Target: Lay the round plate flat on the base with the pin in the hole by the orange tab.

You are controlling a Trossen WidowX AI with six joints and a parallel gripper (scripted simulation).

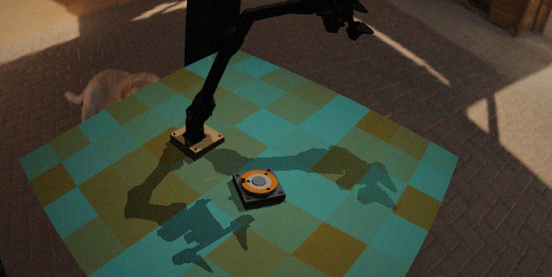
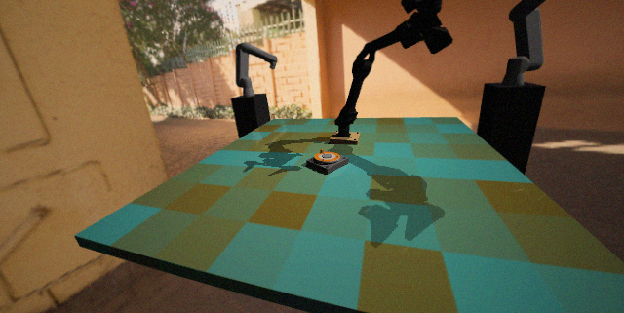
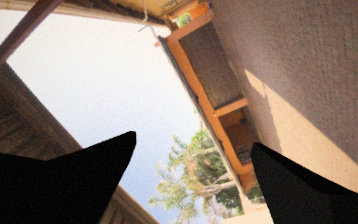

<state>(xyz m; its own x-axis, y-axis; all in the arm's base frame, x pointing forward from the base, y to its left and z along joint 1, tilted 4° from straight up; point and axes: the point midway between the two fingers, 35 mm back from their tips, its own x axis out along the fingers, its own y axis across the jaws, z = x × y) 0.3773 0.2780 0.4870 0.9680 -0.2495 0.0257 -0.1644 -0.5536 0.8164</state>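
Now: the round plate 120 mm behind my gripper tip, 330 mm to the right of it and 460 mm below it.
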